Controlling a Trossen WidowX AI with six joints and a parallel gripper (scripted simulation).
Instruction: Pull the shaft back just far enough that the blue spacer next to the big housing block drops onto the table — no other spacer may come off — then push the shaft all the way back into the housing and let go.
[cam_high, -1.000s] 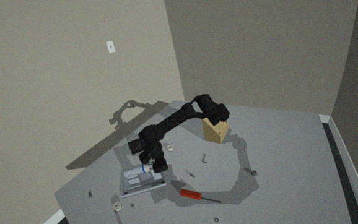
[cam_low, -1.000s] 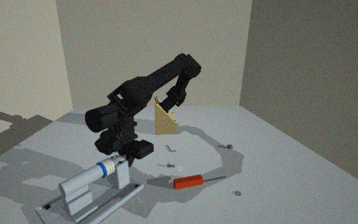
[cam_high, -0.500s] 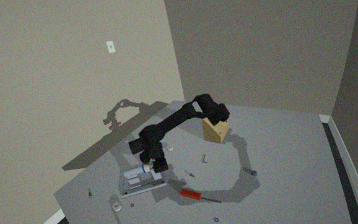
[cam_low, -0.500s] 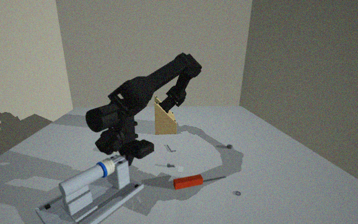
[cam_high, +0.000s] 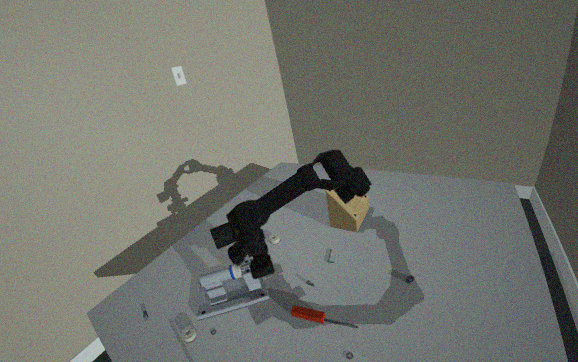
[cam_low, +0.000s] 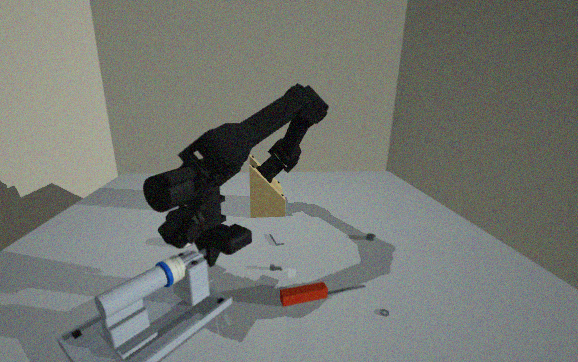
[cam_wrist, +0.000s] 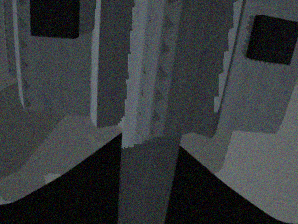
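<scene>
Right now the grey shaft is 40 mm ahead of my gripper tip, 30 mm to the right of it and 30 mm above it. Round my gripper tip: grey fixture 110 mm ahead, 80 mm to the right; then blue spacer 80 mm ahead, 50 mm to the right, 30 mm above; then cream spacer 70 mm ahead, 40 mm to the right, 30 mm above.
</scene>
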